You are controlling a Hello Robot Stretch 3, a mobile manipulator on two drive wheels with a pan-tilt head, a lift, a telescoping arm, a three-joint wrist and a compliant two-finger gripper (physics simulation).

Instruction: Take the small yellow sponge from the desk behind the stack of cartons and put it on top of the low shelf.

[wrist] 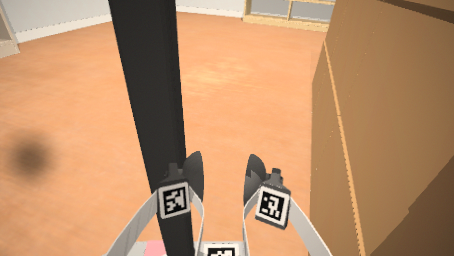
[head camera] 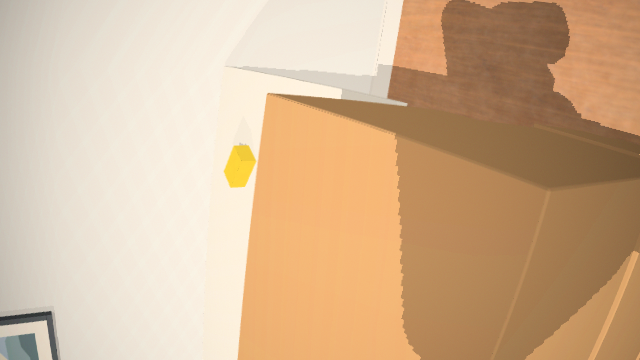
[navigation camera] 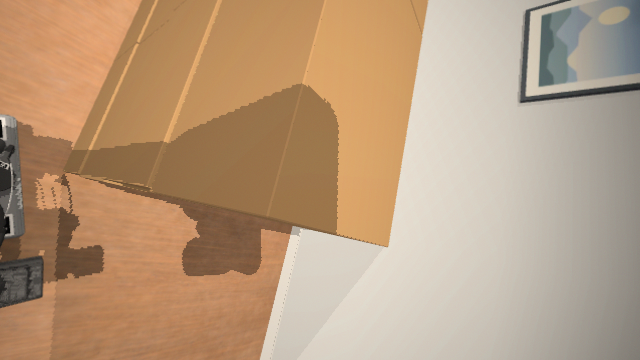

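Frame: origin at the robot's base, x back, y left, z down, level; metres.
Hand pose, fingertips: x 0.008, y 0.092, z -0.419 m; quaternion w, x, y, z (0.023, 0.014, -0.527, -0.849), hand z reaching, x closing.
Each offset is from my fingertips to the top centre of the thing. "*": to the spot under its first point. Level surfaces: height alone.
A small yellow sponge @[dz -0.346, dx -1.179, dy -0.163 m] (head camera: pixel 239 165) shows in the head view, just left of the edge of a tall brown carton (head camera: pixel 402 232), against pale surfaces; the surface under it cannot be made out. The carton stack also fills the navigation view (navigation camera: pixel 266 116) and the right of the wrist view (wrist: pixel 387 133). My gripper (wrist: pixel 224 170) is open and empty, held low over the orange floor beside the cartons. A low wooden shelf (wrist: pixel 289 14) stands at the far wall in the wrist view.
The black mast (wrist: pixel 152 98) crosses the wrist view. A white wall (navigation camera: pixel 467 232) with a framed picture (navigation camera: pixel 541 50) runs beside the cartons. A white baseboard corner @[* dz +0.266, dx -1.190, dy -0.872 m] (navigation camera: pixel 296 286) meets the wood floor @[dz +0.419 m] (navigation camera: pixel 157 310). The robot's shadow falls on the floor and cartons.
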